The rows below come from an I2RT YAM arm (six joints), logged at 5 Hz.
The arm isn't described. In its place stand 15 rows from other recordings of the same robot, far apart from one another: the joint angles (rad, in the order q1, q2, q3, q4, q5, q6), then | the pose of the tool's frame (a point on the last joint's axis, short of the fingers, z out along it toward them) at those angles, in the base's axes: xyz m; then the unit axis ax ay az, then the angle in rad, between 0 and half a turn.
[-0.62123 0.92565 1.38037 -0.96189 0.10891 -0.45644] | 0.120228, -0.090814, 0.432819, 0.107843, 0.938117, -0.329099, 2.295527
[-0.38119 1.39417 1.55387 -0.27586 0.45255 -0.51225] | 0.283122, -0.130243, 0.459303, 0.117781, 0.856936, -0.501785, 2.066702
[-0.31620 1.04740 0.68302 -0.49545 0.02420 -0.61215] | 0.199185, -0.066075, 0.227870, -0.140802, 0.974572, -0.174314, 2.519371
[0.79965 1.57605 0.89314 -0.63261 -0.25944 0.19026] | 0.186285, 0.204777, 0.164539, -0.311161, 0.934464, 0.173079, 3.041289
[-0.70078 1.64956 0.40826 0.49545 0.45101 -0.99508] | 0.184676, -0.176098, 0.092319, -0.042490, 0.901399, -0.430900, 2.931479
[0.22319 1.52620 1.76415 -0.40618 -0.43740 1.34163] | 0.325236, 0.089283, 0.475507, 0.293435, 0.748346, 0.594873, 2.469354
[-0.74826 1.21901 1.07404 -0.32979 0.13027 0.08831] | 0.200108, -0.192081, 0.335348, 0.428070, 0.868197, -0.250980, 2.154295
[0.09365 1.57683 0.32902 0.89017 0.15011 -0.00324] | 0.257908, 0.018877, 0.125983, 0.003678, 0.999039, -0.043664, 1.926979
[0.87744 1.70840 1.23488 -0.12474 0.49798 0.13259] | 0.261445, 0.288012, 0.257387, -0.236428, 0.971092, 0.032910, 2.090271
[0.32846 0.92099 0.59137 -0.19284 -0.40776 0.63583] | 0.188494, 0.079155, 0.247931, 0.031682, 0.912035, 0.408886, 2.420092
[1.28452 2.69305 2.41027 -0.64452 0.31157 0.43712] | 0.172733, 0.548159, 0.130932, -0.358890, 0.921484, 0.148546, 2.500146
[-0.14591 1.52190 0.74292 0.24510 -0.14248 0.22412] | 0.314996, -0.041180, 0.192169, 0.143199, 0.985303, 0.093127, 2.113994
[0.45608 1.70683 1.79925 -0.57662 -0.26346 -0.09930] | 0.346172, 0.180150, 0.406970, -0.340551, 0.911552, 0.230428, 2.130240
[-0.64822 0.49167 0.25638 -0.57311 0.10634 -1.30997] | 0.089444, -0.072485, 0.160252, -0.286413, 0.895520, -0.340605, 2.807494
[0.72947 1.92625 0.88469 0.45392 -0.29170 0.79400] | 0.274482, 0.259110, 0.119881, -0.041747, 0.902534, 0.428589, 2.637233
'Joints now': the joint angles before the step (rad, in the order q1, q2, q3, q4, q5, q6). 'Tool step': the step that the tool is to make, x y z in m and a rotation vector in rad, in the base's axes. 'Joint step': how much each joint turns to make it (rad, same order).
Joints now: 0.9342, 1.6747, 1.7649, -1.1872, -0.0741, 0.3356
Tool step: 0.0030, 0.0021, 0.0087, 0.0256, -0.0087, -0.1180
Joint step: 0.0017, 0.0119, 0.0436, -0.0004, 0.0491, 0.1096
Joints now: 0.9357, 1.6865, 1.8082, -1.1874, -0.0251, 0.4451
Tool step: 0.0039, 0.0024, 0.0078, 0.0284, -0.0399, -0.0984
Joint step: 0.0016, 0.0078, 0.0312, 0.0226, 0.0636, 0.0786
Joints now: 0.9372, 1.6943, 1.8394, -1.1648, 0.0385, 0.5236
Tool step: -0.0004, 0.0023, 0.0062, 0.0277, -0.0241, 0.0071
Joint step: 0.0050, -0.0004, 0.0168, 0.0195, 0.0015, -0.0034
